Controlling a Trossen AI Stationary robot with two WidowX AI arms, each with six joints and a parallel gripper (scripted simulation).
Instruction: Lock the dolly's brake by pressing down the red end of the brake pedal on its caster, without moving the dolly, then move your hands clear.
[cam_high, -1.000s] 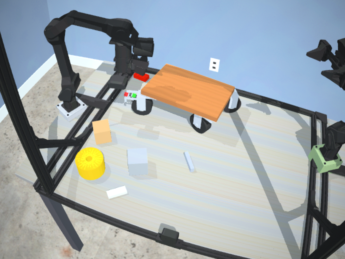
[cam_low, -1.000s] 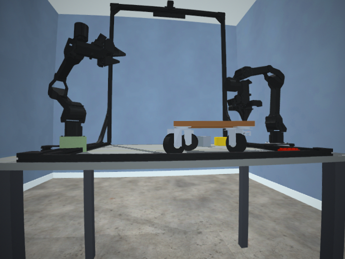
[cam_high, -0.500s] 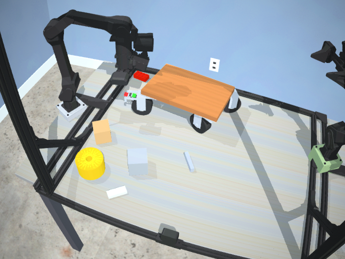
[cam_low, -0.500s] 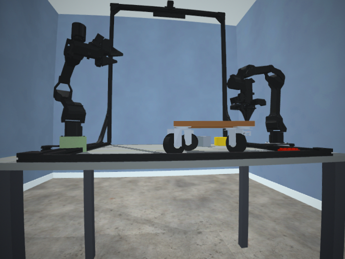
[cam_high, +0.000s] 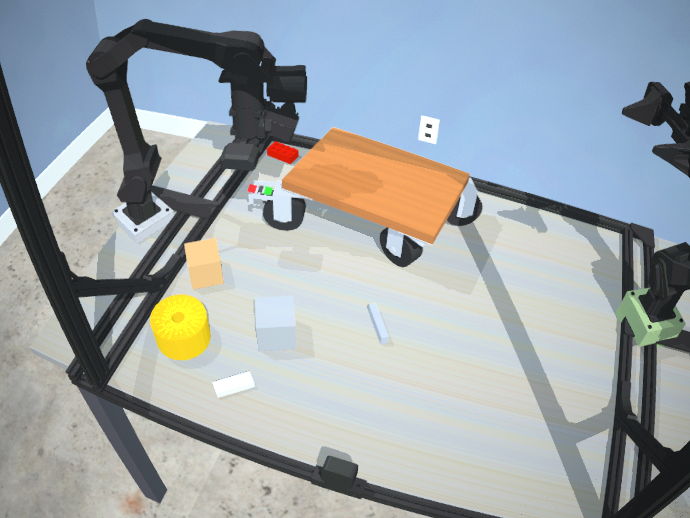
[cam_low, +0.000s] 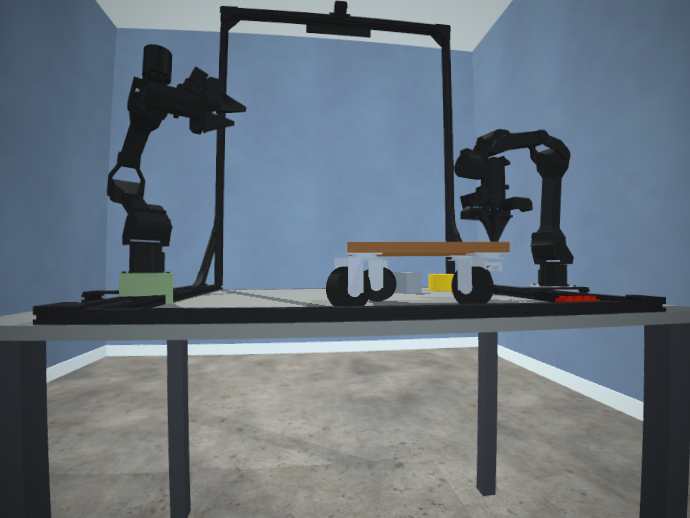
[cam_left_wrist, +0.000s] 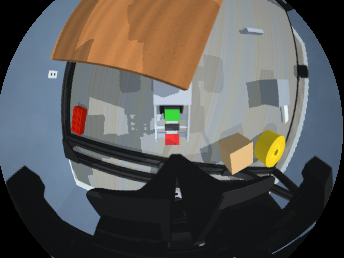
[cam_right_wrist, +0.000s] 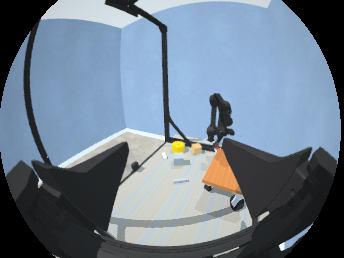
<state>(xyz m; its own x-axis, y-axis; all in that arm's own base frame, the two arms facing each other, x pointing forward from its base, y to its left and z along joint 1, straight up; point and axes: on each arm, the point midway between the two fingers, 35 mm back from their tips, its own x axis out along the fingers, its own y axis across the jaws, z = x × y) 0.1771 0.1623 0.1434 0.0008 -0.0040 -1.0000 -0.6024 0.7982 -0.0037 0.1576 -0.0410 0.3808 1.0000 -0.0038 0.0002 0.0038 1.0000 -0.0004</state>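
Now: left hand 1 cm to the left of the brake pedal and 9 cm above it. Also, from my left hand: red brick 22 cm ahead, 2 cm to the left, 15 cm below; tan cube 16 cm behind, 4 cm to the left, 14 cm below; grey cube 25 cm behind, 13 cm to the right, 14 cm below.
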